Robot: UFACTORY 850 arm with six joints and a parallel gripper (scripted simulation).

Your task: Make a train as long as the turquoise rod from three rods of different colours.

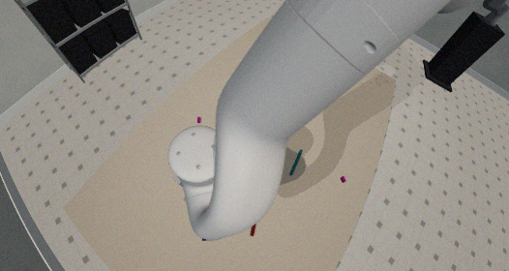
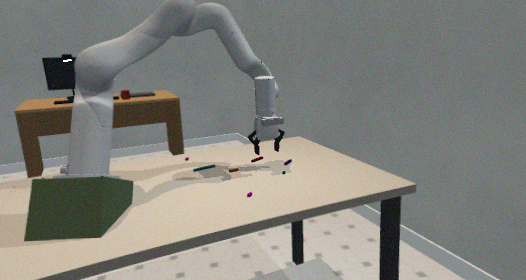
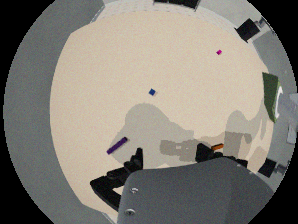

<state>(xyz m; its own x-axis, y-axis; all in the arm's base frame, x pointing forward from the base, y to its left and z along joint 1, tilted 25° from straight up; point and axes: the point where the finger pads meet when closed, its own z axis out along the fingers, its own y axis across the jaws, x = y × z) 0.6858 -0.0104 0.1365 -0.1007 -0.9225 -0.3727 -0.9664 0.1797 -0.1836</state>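
Right now my hand is 10 mm short of the blue rod, 110 mm to the left of it and 70 mm above it. From my hand the other things lie so: red rod 20 mm ahead, 120 mm to the left, 70 mm below; purple rod 110 mm ahead, 70 mm below; orange rod 140 mm behind, 50 mm to the left, 70 mm below.
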